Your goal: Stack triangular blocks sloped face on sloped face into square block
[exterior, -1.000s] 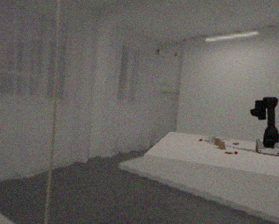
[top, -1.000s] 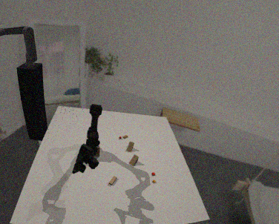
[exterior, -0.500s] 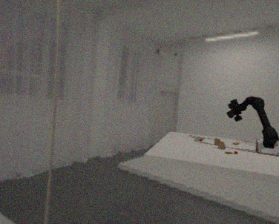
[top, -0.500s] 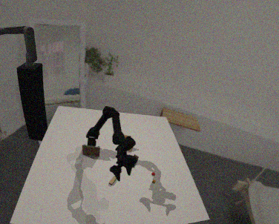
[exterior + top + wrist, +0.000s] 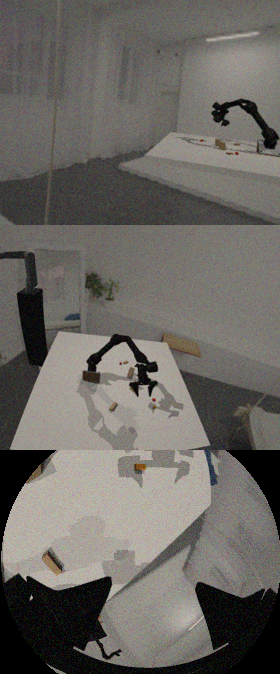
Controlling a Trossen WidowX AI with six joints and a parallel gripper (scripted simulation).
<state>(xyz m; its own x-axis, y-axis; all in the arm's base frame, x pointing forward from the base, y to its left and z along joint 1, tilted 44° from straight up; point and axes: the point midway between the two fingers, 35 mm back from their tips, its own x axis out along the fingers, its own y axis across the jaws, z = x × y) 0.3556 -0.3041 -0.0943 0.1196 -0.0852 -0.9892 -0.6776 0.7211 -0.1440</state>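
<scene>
Now: gripper tip 24 cm to the right of the tan triangular block and 18 cm above it. Round my gripper tip: yellow piece (14 cm ahead, 4 cm to the left, 19 cm below).
</scene>
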